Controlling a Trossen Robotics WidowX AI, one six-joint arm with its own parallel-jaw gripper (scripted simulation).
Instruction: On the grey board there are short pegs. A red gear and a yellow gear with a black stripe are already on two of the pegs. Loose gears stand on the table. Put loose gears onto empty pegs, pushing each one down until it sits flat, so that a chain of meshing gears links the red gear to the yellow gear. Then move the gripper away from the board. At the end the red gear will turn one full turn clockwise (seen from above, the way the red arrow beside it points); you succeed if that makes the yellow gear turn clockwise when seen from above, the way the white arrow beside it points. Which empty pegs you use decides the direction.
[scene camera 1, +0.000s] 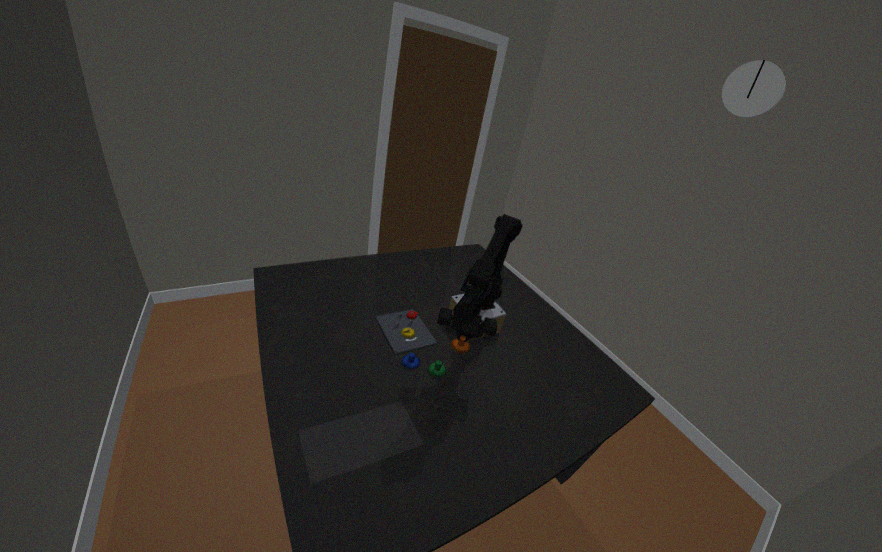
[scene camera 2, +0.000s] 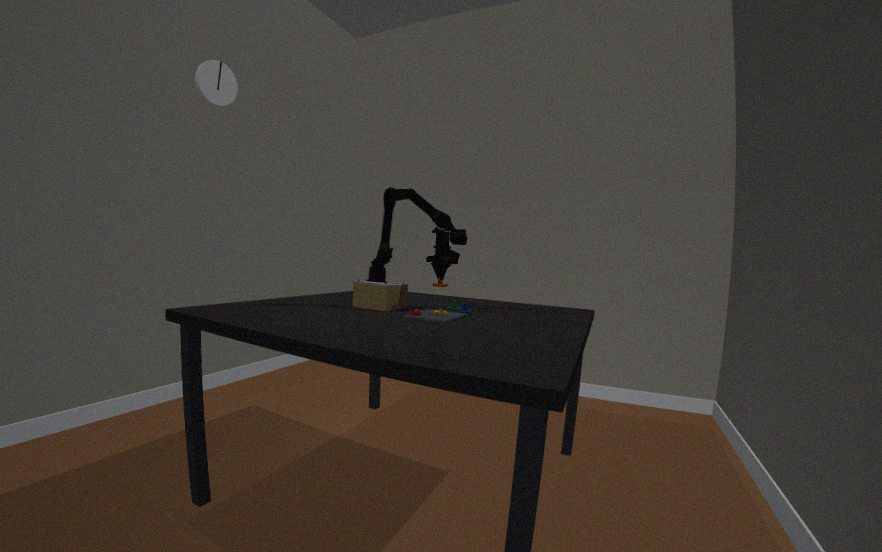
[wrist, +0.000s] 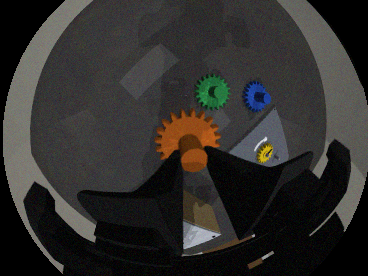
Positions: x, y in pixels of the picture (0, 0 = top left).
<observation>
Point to my gripper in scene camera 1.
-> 462, 340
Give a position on a green gear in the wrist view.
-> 212, 91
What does my gripper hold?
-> An orange gear.
</observation>
